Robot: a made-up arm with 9 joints.
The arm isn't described. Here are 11 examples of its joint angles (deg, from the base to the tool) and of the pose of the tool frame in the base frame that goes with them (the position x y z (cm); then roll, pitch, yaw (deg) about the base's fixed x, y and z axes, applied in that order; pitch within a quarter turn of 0, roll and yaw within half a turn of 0).
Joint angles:
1: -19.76 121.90 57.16 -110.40 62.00 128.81 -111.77 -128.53 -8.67
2: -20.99 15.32 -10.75 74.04 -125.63 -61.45 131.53 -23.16 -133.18
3: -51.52 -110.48 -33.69 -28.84 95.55 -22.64 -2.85 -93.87 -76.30
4: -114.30 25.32 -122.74 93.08 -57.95 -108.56 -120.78 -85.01 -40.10
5: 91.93 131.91 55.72 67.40 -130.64 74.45 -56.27 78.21 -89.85
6: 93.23 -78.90 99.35 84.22 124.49 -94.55 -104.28 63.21 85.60
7: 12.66 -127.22 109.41 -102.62 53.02 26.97 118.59 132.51 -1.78
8: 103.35 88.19 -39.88 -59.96 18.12 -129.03 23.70 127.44 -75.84
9: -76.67 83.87 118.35 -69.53 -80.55 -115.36 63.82 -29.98 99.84
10: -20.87 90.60 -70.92 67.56 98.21 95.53 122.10 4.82 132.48
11: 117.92 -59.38 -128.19 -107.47 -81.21 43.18 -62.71 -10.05 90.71
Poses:
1: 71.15 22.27 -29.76 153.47 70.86 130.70
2: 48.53 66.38 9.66 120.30 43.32 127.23
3: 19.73 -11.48 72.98 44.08 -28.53 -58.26
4: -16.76 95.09 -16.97 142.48 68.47 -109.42
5: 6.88 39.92 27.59 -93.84 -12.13 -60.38
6: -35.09 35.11 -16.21 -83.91 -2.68 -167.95
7: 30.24 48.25 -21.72 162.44 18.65 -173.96
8: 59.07 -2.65 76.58 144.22 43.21 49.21
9: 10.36 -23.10 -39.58 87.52 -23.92 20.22
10: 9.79 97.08 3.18 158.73 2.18 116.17
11: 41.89 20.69 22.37 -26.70 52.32 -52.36
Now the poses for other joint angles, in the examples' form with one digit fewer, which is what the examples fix.
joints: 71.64 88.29 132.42 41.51 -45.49 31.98 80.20 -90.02 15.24
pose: 13.6 -15.3 56.4 102.0 -16.0 88.0
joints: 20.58 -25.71 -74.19 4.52 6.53 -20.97 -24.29 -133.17 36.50
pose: -3.2 25.5 75.7 -90.0 54.0 17.9
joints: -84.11 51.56 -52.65 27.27 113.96 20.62 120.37 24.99 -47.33
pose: -13.9 -1.5 -35.0 19.9 -41.5 27.9
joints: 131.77 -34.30 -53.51 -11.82 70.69 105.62 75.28 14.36 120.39
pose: 16.3 -49.1 -18.7 -7.8 -3.1 -88.0
